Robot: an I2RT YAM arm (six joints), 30 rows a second.
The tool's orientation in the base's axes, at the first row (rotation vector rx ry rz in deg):
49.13 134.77 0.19
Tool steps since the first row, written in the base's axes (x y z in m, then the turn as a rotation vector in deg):
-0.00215 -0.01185 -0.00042 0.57 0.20 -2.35
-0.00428 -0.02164 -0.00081 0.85 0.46 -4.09
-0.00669 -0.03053 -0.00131 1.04 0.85 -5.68
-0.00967 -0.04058 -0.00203 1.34 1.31 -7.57
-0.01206 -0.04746 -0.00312 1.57 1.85 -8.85
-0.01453 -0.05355 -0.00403 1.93 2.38 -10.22
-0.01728 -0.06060 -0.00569 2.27 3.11 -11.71
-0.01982 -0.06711 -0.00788 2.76 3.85 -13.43
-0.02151 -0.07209 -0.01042 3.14 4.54 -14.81
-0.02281 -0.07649 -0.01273 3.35 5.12 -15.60
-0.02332 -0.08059 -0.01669 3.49 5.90 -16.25
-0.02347 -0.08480 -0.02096 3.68 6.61 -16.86
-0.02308 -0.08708 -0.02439 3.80 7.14 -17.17
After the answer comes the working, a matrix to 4 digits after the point.
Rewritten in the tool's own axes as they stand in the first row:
-0.00538 -0.01068 0.00152 1.09 0.00 2.17
-0.00959 -0.01971 0.00262 2.05 0.01 3.67
-0.01305 -0.02822 0.00346 3.05 0.10 4.97
-0.01672 -0.03802 0.00440 4.20 0.25 6.57
-0.01870 -0.04505 0.00532 5.09 0.54 7.62
-0.02027 -0.05147 0.00590 5.95 0.89 8.81
-0.02181 -0.05897 0.00711 7.01 1.35 10.05
-0.02286 -0.06602 0.00876 8.11 1.87 11.56
-0.02334 -0.07145 0.01086 9.05 2.34 12.74
-0.02383 -0.07615 0.01287 9.71 2.76 13.38
-0.02370 -0.08050 0.01660 10.44 3.32 13.82
-0.02367 -0.08478 0.02079 11.08 3.87 14.27
-0.02331 -0.08706 0.02423 11.49 4.29 14.48

The tool's axes in the first row as the columns of a matrix, in the base's axes (rounded; the answer above uses it unrounded):
-0.5918 0.5795 0.5604
0.5811 0.7885 -0.2017
-0.5587 0.2062 -0.8033

